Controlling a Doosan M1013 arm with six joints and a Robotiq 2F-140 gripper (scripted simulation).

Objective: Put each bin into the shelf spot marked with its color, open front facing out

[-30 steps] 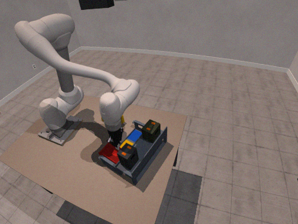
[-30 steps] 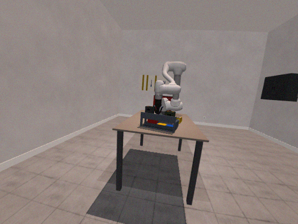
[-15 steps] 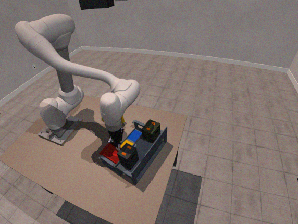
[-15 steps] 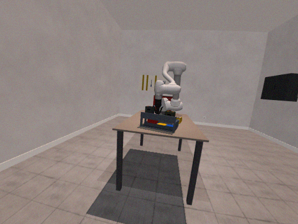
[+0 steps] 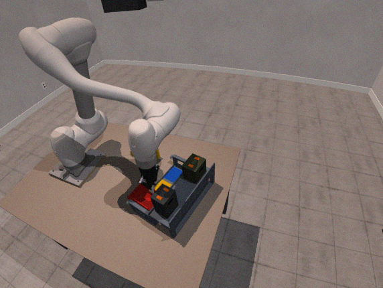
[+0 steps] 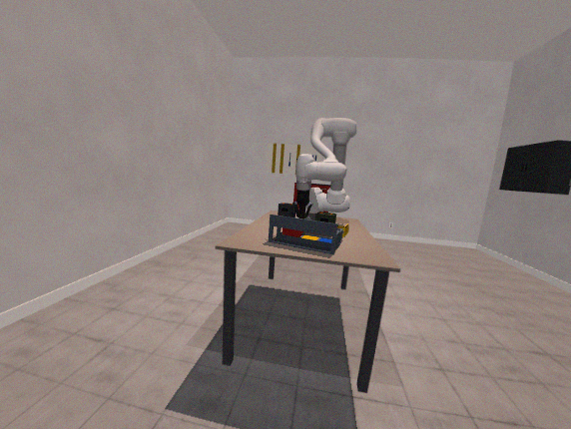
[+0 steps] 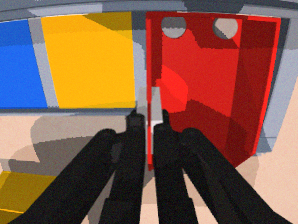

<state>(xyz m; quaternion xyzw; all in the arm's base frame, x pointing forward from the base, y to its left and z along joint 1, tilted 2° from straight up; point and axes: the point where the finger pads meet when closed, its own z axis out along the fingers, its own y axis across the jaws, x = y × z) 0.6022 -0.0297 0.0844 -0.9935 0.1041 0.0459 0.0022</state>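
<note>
The red bin is 2 cm behind my hand, 5 cm to the right of it and 4 cm below it. Round my hand: yellow bin: 21 cm behind, 26 cm to the left, 5 cm below; then grey shelf: 16 cm ahead, 3 cm to the left, 1 cm above.
</note>
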